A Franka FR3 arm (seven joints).
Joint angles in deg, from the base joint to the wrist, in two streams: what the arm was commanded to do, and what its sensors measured. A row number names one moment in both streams.
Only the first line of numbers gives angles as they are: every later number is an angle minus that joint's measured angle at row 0.
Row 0, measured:
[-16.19 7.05 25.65 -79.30 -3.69 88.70 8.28]
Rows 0 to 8, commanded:
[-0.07 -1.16 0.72 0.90 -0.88 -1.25 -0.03]
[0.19 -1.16 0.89 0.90 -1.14 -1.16 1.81]
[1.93 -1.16 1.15 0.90 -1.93 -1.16 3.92]
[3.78 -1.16 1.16 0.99 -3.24 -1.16 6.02]
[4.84 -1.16 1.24 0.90 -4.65 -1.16 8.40]
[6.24 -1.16 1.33 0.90 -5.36 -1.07 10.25]
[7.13 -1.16 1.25 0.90 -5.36 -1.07 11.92]
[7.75 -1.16 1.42 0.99 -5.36 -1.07 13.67]
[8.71 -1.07 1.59 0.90 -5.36 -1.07 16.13]
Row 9, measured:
[6.88 -1.03 1.17 0.81 -4.33 -0.61 10.41]
